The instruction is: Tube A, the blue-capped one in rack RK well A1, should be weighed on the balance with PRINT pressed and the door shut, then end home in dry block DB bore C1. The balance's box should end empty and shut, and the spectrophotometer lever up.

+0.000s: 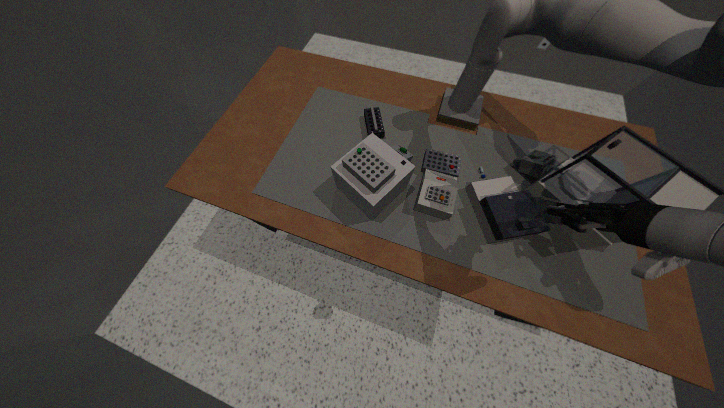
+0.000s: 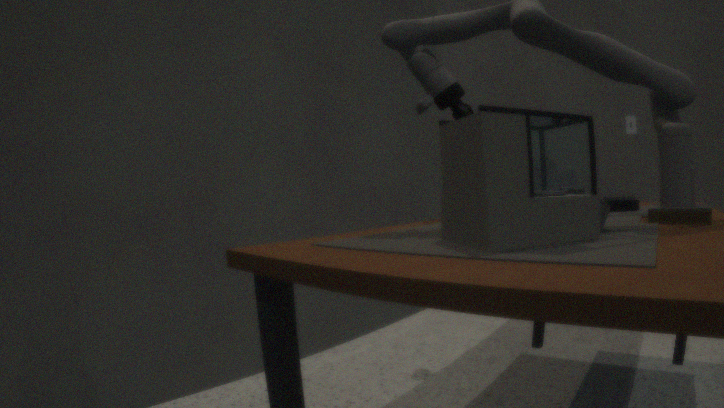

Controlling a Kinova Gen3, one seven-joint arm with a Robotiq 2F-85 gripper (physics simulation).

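A small blue-capped tube [image 1: 482,172] lies on the grey mat [image 1: 300,176] between the grey well rack [image 1: 440,161] and the spectrophotometer [image 1: 509,206]. The dark rack RK [image 1: 374,121] stands at the back. The dry block DB [image 1: 368,167] sits on its white base and has a green cap in one corner bore. The balance [image 1: 586,176] [image 2: 485,189] with its glass box stands at the right. My gripper [image 1: 550,210] [image 2: 461,112] is shut and empty. It is low beside the spectrophotometer's right edge, in front of the balance. A small grey lever [image 1: 525,223] shows there; its position is unclear.
A white keypad unit [image 1: 436,197] with an orange button stands beside the spectrophotometer. A green button [image 1: 403,149] lies behind the dry block. The arm's base [image 1: 458,112] stands at the back of the wooden table [image 1: 235,131] [image 2: 397,263].
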